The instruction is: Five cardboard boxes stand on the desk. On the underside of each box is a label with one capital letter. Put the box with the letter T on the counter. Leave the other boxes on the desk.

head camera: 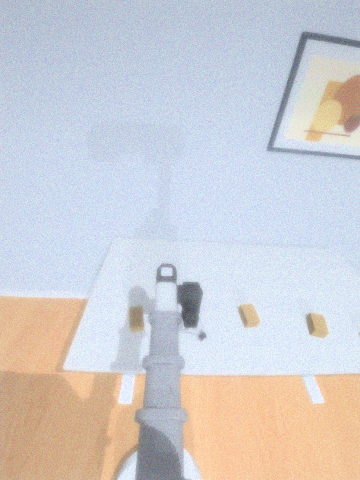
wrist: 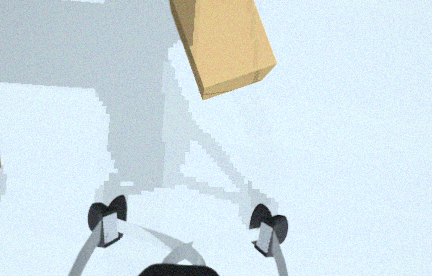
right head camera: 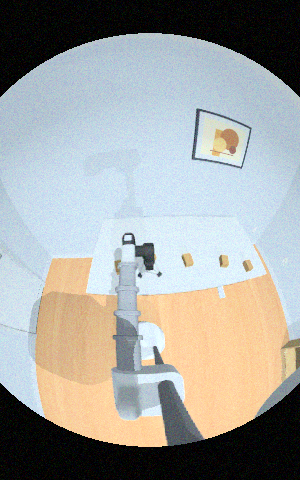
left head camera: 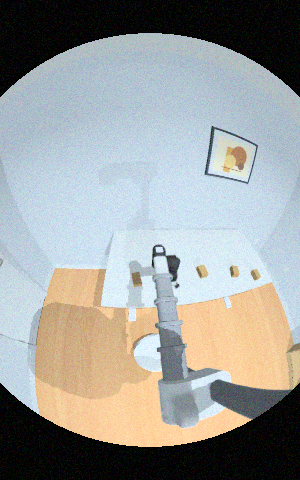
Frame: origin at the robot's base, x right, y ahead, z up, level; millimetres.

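Where they show: gripper, fingertip midpoint: [head camera: 186, 338] [wrist: 192, 216] [right head camera: 149, 275]; robot's base, origin of the base link: [right head camera: 144, 339] [left head camera: 154, 351].
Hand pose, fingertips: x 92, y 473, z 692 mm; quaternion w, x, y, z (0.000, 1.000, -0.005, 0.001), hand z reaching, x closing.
Each offset is from my fingertips to the centre of the thing. Level surfaces: height alone.
My gripper [right head camera: 150, 274] [wrist: 192, 216] is open above the white desk @(dz +0 mm) [head camera: 225, 350] [left head camera: 220, 250] [right head camera: 200, 230], with nothing between its fingertips. In the wrist view a cardboard box @(dx +11, dy +160, dz +25 mm) [wrist: 230, 50] lies tilted beyond the fingertips, right of centre, cut off by the top edge. The gripper largely hides this box in the head views. Another box @(dx -212, dy +70, dz +25 mm) [head camera: 136, 319] [left head camera: 137, 279] [right head camera: 118, 266] is left of the arm. To the right stand a box @(dx +286, dy +92, dz +25 mm) [head camera: 249, 315] [left head camera: 201, 271] [right head camera: 187, 260], a box @(dx +593, dy +43, dz +25 mm) [head camera: 317, 325] [left head camera: 234, 271] [right head camera: 224, 260] and a far-right box @(dx +828, dy -38, dz +25 mm) [left head camera: 255, 274] [right head camera: 247, 265]. No letters show. I cannot clearly identify the counter.
The telescoping arm [head camera: 162, 390] [left head camera: 170, 320] [right head camera: 127, 300] reaches over the desk's front edge. A wall with a framed picture [head camera: 325, 100] [left head camera: 231, 155] [right head camera: 221, 139] is behind. A wooden object [left head camera: 295, 365] [right head camera: 290, 357] stands at the right edge. Wood floor lies in front.
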